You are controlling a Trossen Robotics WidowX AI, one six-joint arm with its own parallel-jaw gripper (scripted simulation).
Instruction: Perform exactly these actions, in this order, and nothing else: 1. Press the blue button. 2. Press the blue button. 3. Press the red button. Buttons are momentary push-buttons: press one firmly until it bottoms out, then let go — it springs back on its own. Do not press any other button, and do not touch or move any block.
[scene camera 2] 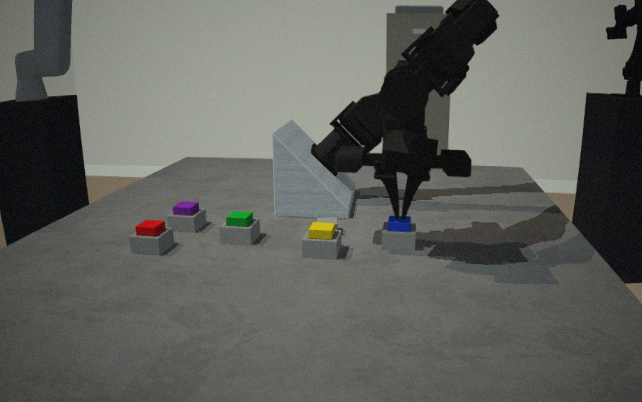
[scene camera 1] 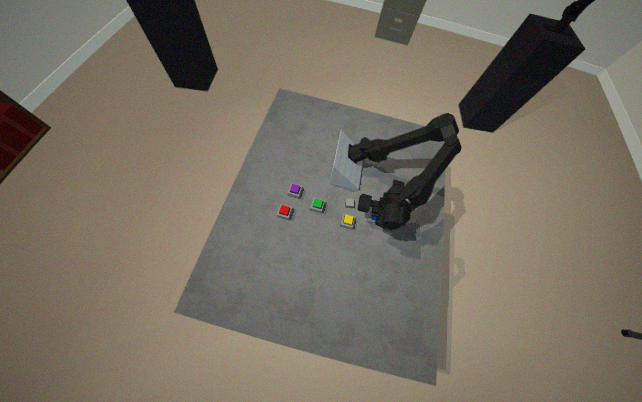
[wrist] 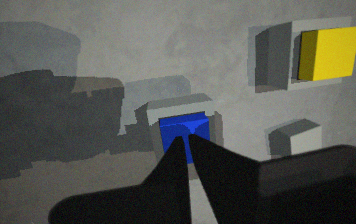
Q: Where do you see a small grey block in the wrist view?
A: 303, 136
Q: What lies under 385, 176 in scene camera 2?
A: My gripper.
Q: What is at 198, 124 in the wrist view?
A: A blue button.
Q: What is my gripper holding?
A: Nothing.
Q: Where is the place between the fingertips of my gripper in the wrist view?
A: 185, 141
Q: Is my gripper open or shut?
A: Shut.
